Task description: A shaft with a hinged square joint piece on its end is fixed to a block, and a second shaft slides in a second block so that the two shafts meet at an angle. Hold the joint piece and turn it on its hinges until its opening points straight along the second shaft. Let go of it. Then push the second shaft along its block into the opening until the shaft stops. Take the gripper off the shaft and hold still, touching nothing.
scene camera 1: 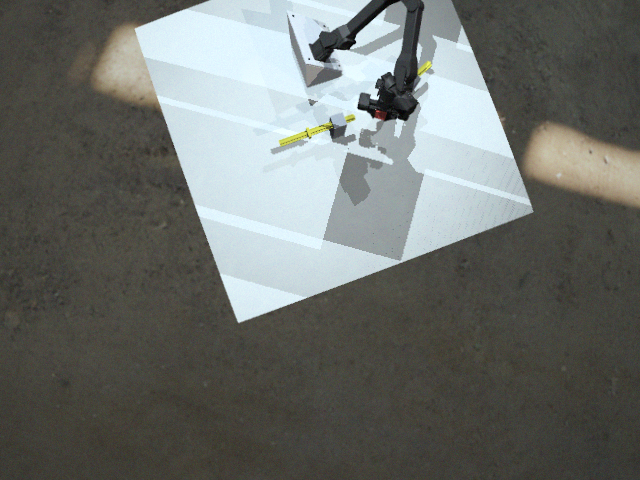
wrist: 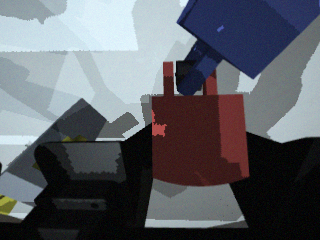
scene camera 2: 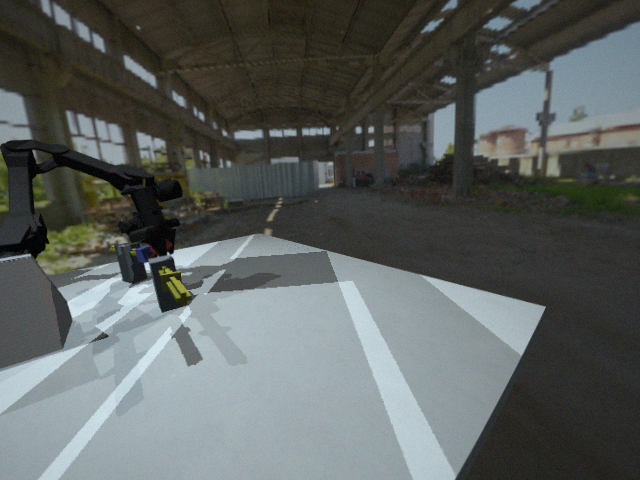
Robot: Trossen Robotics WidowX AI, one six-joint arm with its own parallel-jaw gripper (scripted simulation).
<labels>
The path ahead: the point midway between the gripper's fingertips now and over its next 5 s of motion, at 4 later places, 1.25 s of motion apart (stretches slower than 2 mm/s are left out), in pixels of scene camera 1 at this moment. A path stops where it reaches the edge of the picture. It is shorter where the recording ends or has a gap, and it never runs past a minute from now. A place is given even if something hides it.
The gripper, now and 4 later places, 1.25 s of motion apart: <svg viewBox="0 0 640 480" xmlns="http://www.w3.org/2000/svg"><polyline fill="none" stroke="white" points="378,119 374,117 372,115 373,112 377,102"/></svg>
</labels>
